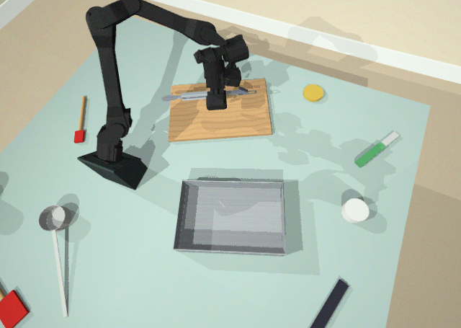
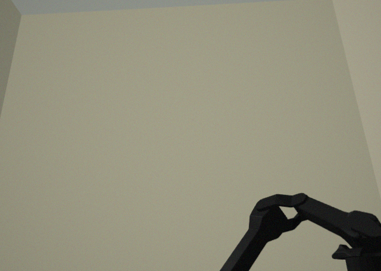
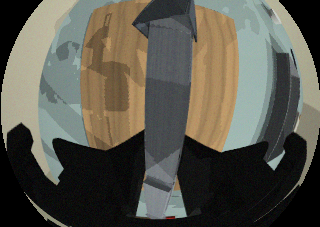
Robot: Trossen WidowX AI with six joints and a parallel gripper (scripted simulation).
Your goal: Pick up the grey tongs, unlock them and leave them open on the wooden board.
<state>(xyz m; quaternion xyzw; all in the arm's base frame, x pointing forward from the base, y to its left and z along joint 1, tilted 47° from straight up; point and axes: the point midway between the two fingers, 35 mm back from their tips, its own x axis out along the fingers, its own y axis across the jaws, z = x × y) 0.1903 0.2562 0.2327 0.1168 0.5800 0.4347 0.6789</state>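
Now: gripper tip 50 mm above the wooden board. Also, from my gripper tip: red-headed tool (450 mm behind, 250 mm to the right, 60 mm below); then yellow disc (290 mm ahead, 190 mm to the left, 50 mm below); then roasting tin (200 mm ahead, 340 mm to the right, 30 mm below).
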